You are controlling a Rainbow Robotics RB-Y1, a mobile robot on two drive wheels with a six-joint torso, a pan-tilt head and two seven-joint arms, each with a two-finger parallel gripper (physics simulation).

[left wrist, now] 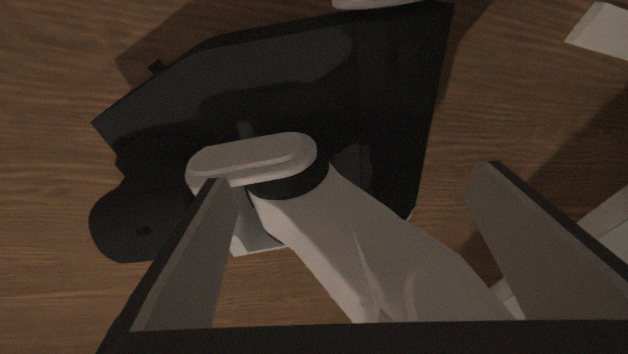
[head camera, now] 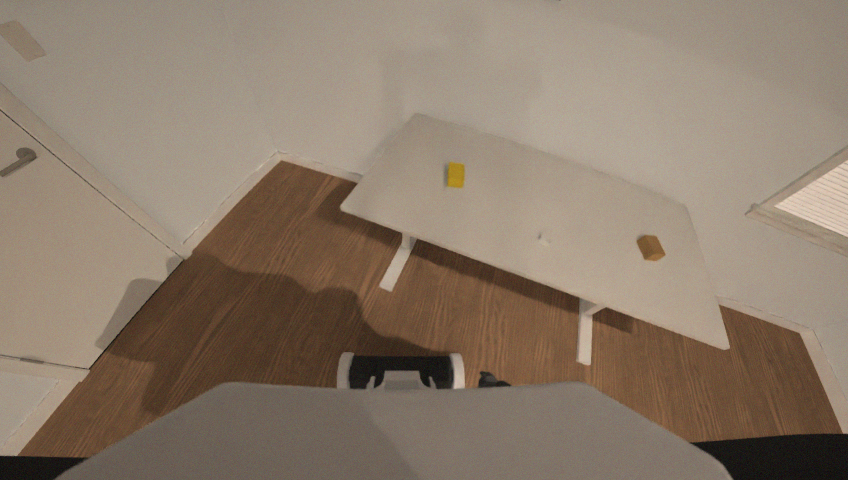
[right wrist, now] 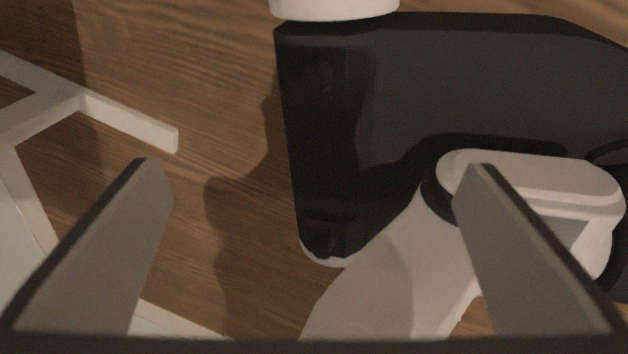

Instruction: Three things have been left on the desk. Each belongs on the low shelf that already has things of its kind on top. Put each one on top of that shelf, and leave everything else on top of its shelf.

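Note:
The white desk point(head camera: 505, 184) stands ahead in the head view, against the wall. A yellow block point(head camera: 455, 174) lies on its left part. A small white thing point(head camera: 543, 239), too small to name, is near the middle of its front half. A brown block point(head camera: 650, 248) lies toward its right end. My left gripper point(left wrist: 347, 186) is open, with no object between its fingers. My right gripper point(right wrist: 314, 181) is open, with no object between its fingers. Both are beside my own base, away from the three things. No low shelf shows in these views.
The desk's left foot point(head camera: 395, 270) and right foot point(head camera: 584, 339) reach out over the wooden floor toward my base. A door point(head camera: 71, 237) is at the left, and a window point(head camera: 818, 202) is at the right. My base point(left wrist: 390, 100) point(right wrist: 325, 125) shows below both wrists.

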